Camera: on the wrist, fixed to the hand. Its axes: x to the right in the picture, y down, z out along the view.
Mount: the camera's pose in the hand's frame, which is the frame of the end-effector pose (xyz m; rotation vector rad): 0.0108 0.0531 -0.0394 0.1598 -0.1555 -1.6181
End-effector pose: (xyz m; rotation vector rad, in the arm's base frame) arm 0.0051 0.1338 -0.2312 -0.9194 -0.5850 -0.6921
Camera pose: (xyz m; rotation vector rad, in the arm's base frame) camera 0.0581 0.1194 -0.2696 -0.1622 -1.5056 -1.9617
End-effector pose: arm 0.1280 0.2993 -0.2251 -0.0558 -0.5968 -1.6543
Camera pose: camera 0.1874 0.2706 -0.2366 -0.4932 0.8630 2.7614
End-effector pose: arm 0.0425 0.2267 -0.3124 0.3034 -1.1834 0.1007
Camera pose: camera 0.0694 0.2878 -0.3064 1.3283 -0.7845 -1.2535
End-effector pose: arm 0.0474 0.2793 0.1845 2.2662 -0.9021 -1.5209
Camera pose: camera 0.0673 0.2269 0.2212 -1.8844 -0.7835 1.2531
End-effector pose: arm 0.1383 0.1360 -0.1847 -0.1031 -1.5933 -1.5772
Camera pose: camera 0.1834 0.1076 -0.1441 -1.1745 1.5167 1.9500
